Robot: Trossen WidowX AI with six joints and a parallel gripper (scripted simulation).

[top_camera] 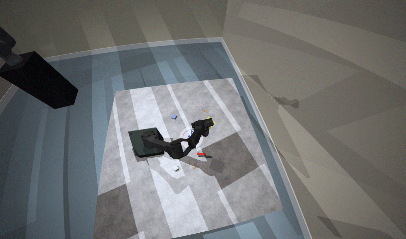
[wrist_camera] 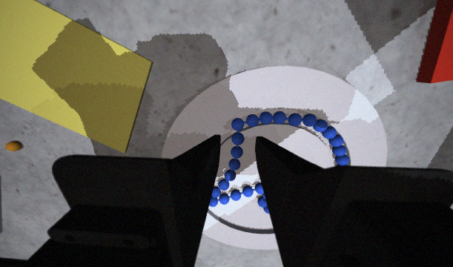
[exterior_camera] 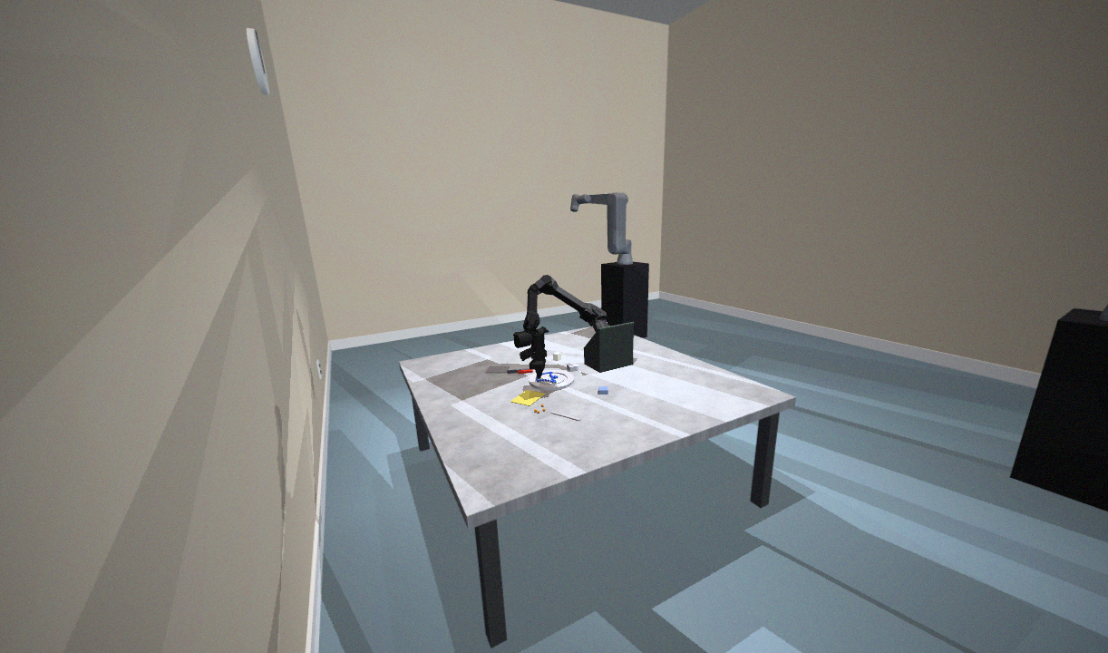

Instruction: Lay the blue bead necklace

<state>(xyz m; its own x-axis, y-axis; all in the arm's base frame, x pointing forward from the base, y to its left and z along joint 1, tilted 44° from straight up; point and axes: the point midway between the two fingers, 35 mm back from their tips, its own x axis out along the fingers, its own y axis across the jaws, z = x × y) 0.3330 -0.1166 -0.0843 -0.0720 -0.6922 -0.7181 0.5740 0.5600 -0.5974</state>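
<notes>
The round white bead board lies 6 cm behind my gripper tip and 2 cm below it. Also, from my gripper tip: grey square: 27 cm to the right, 8 cm ahead, 3 cm below; then yellow sheet: 11 cm ahead, 9 cm to the left, 3 cm below; then grey tool: 17 cm to the right, 2 cm below.
</notes>
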